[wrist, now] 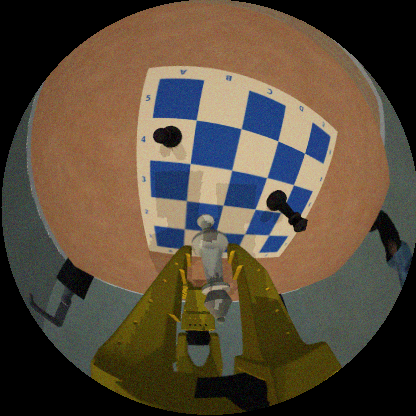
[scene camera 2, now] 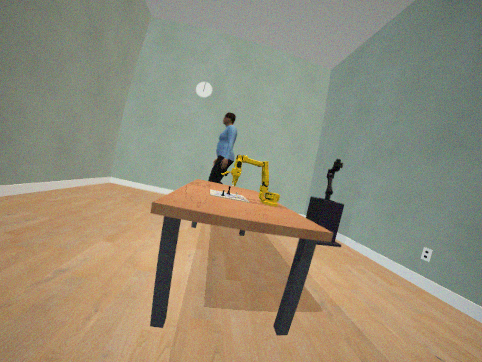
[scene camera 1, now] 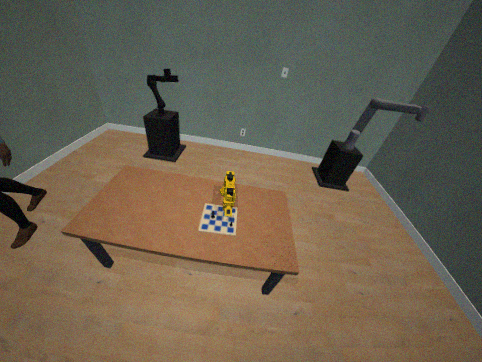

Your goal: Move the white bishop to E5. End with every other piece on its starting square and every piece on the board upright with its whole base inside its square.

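Pixels of known places: hand at its tool point: (wrist: 190,253) (scene camera 2: 234,185); arm's base at its link origin: (wrist: 197,284) (scene camera 2: 265,203).
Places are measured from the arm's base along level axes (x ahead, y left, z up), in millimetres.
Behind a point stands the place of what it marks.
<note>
My gripper (scene camera 1: 228,214) {x 212, y 31, z 73 mm} (scene camera 2: 234,185) (wrist: 211,248) {x 212, y 31, z 73 mm} is shut on the white bishop (wrist: 212,265) {x 220, y 21, z 84 mm}, holding it by its lower part above the near edge of the chessboard (scene camera 1: 202,229) {x 330, y -98, z 6 mm} (wrist: 142,120) {x 279, y 90, z 6 mm}. The bishop is too small to make out in the scene views. A white pawn (wrist: 205,220) {x 192, y 17, z 13 mm} stands around B2, partly hidden behind the bishop's base. A black pawn (scene camera 1: 231,224) {x 270, y 64, z 18 mm} (scene camera 2: 223,193) {x 266, y 66, z 20 mm} (wrist: 170,136) {x 267, y 57, z 27 mm} stands upright on A4. A tall black piece (scene camera 1: 213,215) {x 231, y -54, z 26 mm} (scene camera 2: 229,190) {x 225, y -53, z 30 mm} (wrist: 287,212) {x 229, y -53, z 35 mm} stands upright on D3. E5 (wrist: 318,143) {x 308, y -89, z 6 mm} is a blue square at the far right corner in the wrist view.
The board lies on a brown table (scene camera 1: 150,215) {x 293, y -427, z 0 mm} (scene camera 2: 200,206) {x 358, y 386, z 0 mm} in front of the yellow arm (scene camera 1: 229,192) {x 229, y 23, z 237 mm} (scene camera 2: 265,175) {x 49, y 35, z 164 mm}. A black arm on a pedestal (scene camera 1: 162,132) (scene camera 2: 325,215) and a grey arm (scene camera 1: 363,120) stand beyond the table. A person (scene camera 2: 227,142) stands behind it in scene view 2.
</note>
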